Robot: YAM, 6 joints.
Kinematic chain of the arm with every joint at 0, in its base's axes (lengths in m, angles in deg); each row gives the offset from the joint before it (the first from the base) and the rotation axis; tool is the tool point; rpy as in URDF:
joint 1: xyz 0 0 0.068 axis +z
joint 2: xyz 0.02 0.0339 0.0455 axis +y
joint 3: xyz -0.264 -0.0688 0 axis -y
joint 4: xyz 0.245 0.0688 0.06 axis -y
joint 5: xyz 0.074 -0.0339 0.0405 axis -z
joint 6: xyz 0.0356 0 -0.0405 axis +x
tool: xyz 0 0 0 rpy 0 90 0
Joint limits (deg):
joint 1: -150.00..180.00
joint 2: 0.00..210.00
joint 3: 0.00..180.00
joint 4: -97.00..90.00
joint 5: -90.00..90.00
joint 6: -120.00..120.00
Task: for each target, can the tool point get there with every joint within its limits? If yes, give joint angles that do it. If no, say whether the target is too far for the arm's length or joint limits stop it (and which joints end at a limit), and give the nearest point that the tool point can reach.
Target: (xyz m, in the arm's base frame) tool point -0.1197 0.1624 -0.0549
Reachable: yes | joints 124.12 142.09 48.43 -37.12 -12.95 -47.20
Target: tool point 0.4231 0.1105 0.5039
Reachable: yes | joints 18.74 125.81 159.30 -39.14 61.59 47.35
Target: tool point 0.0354 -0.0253 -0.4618
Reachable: no: joint limits stop it (at a limit: joint 2) | nearest point 0.0787 -0.0562 -0.3469 | short by 0.127 m
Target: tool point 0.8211 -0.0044 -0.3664
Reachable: no: too far | nearest point 0.5578 -0.0030 -0.2064 | short by 0.308 m
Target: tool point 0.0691 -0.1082 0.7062
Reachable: yes | joints 119.43 68.87 162.89 -16.77 11.36 -89.13
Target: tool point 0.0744 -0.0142 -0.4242
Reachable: no: joint limits stop it (at a limit: joint 2) | nearest point 0.1049 -0.0200 -0.3514 | short by 0.079 m
